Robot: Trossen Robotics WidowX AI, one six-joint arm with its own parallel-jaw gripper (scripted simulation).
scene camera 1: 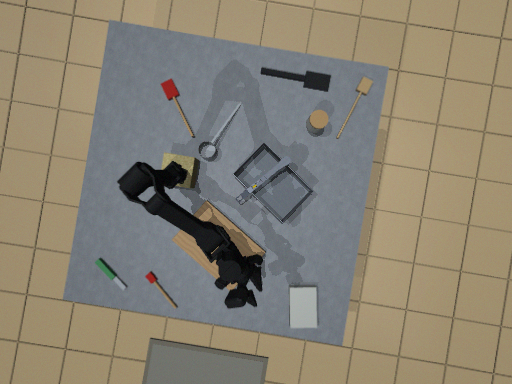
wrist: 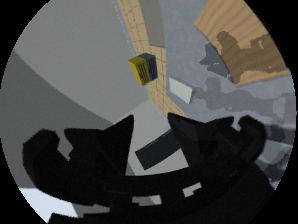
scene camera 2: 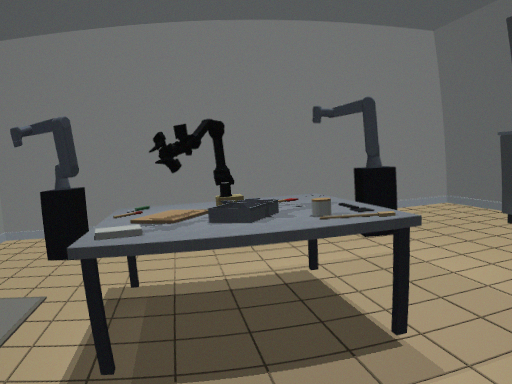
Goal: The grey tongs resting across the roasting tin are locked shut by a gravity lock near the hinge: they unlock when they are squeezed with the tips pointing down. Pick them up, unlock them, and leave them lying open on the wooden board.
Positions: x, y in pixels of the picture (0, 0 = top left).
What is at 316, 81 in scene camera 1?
A black spatula.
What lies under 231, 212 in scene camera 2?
A roasting tin.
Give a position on a roasting tin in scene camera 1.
At 282, 193
